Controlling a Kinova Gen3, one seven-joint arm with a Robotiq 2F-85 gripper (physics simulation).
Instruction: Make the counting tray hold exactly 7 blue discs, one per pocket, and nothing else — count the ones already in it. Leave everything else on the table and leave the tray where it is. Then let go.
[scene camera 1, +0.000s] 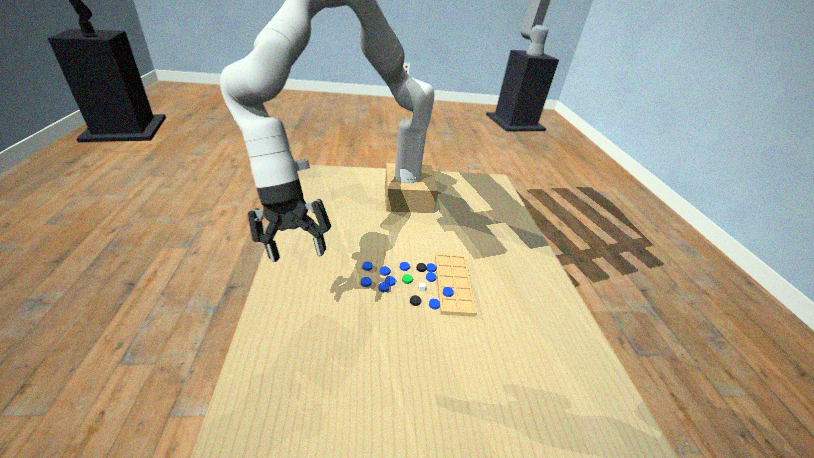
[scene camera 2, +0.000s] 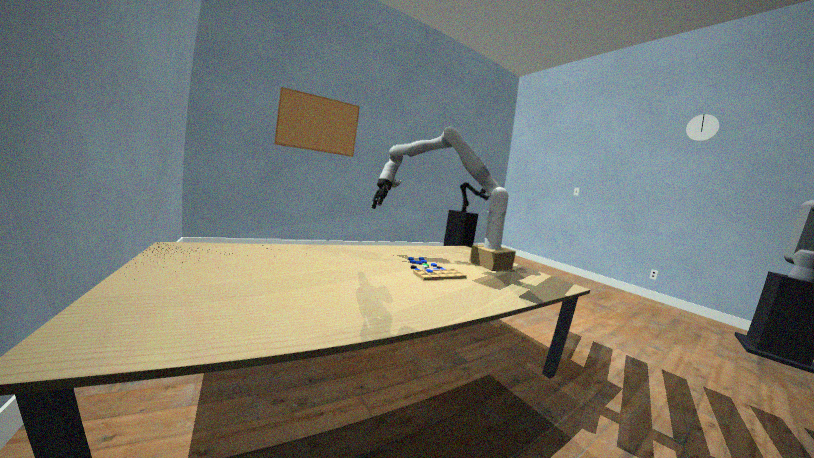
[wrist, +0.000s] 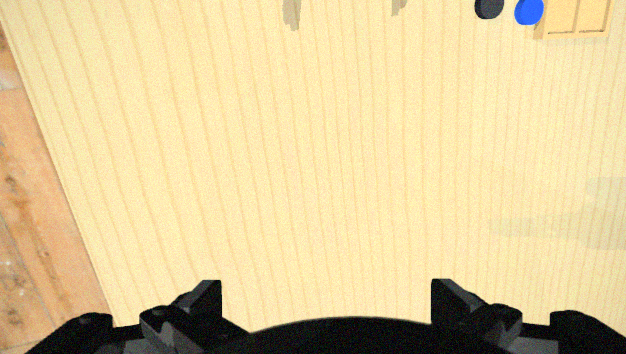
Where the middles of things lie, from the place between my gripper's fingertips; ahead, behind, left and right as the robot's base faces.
The wooden counting tray (scene camera 1: 452, 271) lies 9 cm behind my hand, 40 cm to the left of it and 23 cm below it.
